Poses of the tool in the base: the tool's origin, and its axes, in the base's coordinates. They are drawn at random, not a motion.
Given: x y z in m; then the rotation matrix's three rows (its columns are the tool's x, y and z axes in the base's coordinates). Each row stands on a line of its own.
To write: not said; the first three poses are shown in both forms.
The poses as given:
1:
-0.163 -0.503 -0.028
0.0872 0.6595 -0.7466
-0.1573 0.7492 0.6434
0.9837 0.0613 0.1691
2:
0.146 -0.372 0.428
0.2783 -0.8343 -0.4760
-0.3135 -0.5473 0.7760
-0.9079 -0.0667 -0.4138
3:
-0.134 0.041 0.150
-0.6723 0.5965 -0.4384
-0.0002 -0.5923 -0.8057
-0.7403 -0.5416 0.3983
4:
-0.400 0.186 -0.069
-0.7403 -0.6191 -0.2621
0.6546 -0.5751 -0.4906
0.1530 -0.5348 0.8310
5:
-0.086 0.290 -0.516
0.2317 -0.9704 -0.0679
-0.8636 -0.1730 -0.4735
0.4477 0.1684 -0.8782
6:
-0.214 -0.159 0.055
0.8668 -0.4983 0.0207
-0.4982 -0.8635 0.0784
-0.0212 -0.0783 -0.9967
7:
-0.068 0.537 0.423
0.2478 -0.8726 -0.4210
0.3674 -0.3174 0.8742
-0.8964 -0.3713 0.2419
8:
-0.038 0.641 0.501
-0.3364 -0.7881 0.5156
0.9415 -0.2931 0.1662
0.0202 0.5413 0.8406
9:
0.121 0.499 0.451
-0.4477 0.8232 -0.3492
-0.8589 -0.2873 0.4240
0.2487 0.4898 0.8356
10:
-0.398 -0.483 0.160
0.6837 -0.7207 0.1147
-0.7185 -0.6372 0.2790
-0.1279 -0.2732 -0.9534
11:
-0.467 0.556 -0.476
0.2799 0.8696 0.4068
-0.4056 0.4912 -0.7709
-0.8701 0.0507 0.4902
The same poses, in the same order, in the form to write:
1: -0.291 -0.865 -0.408 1.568 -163 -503 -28
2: -0.780 0.400 0.482 2.571 146 -372 428
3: 0.367 0.420 -0.830 2.774 -134 41 150
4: -0.033 -0.310 0.950 2.407 -400 186 -69
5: 0.773 -0.621 0.129 2.714 -86 290 -516
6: -0.966 0.258 0.000 3.060 -214 -159 55
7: -0.684 0.261 0.681 1.997 -68 537 423
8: 0.204 0.270 0.941 1.976 -38 641 501
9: 0.037 -0.335 -0.942 2.037 121 499 451
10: -0.915 0.402 0.004 2.835 -398 -483 160
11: 0.414 0.644 -0.643 1.440 -467 556 -476
